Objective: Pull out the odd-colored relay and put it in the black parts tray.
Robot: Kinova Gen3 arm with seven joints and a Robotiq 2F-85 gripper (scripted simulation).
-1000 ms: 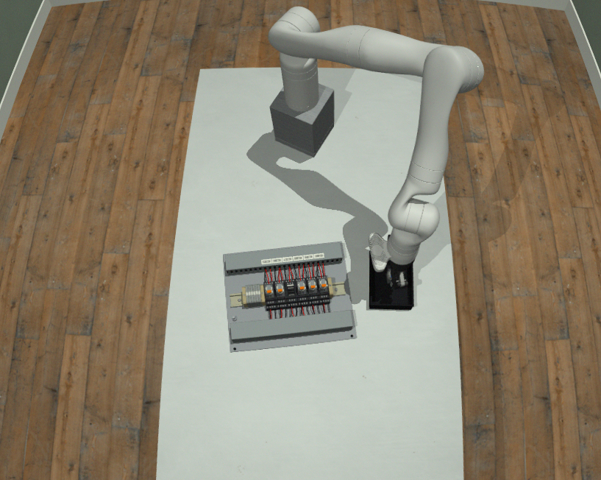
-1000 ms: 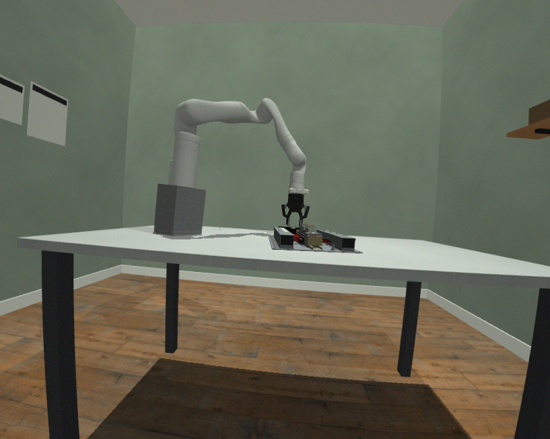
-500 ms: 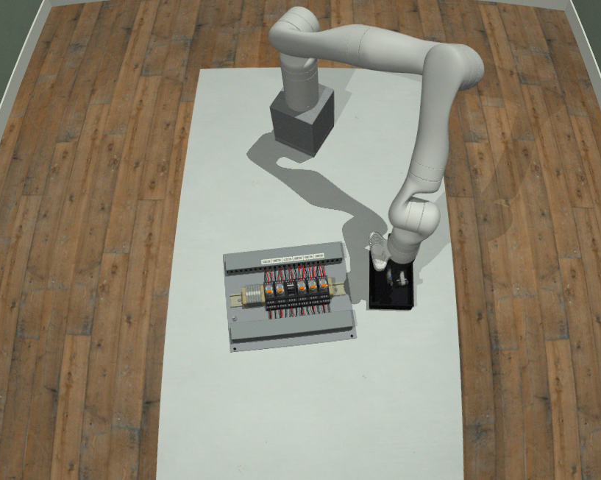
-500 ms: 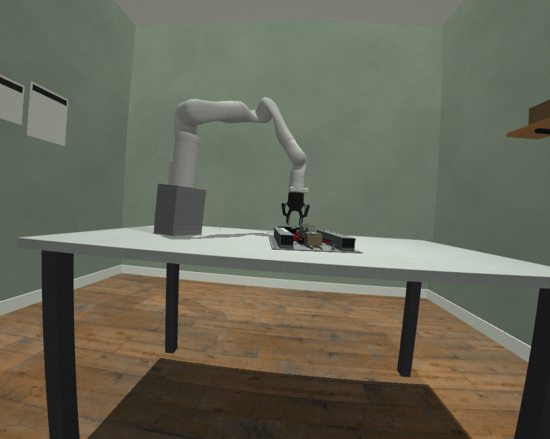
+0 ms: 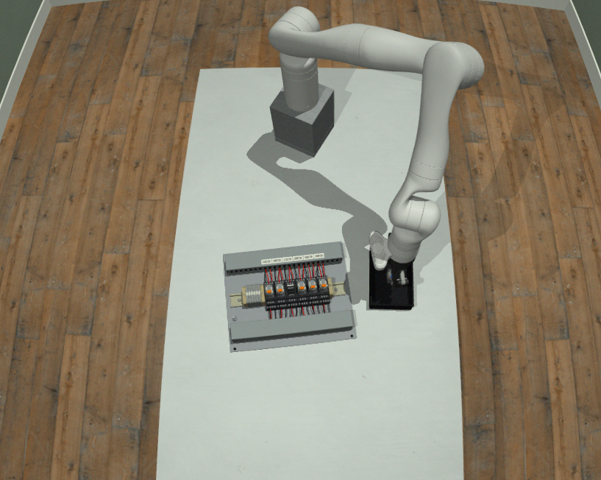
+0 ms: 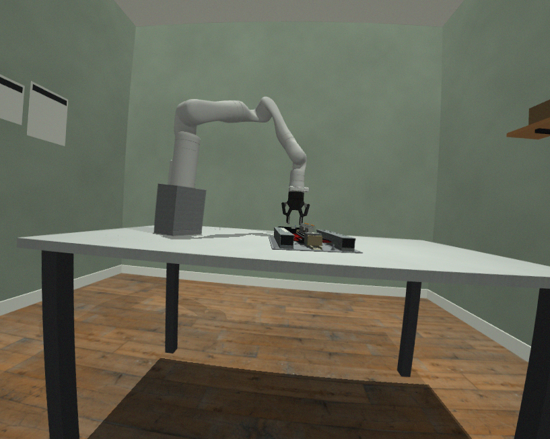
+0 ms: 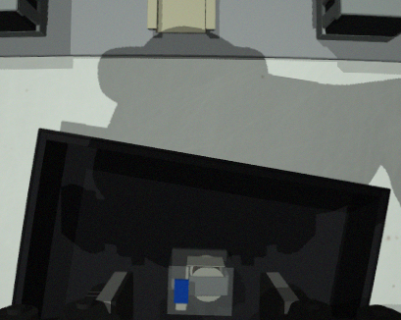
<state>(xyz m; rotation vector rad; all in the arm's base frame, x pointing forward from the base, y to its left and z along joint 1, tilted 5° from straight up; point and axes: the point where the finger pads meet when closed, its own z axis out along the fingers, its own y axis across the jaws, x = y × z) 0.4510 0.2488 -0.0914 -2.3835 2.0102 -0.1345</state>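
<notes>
Now: hand 4 cm above the blue-button relay. The rest, counted from my hand: black parts tray: 5 cm below; then grey relay panel: 5 cm ahead, 26 cm to the right, 4 cm below.
</notes>
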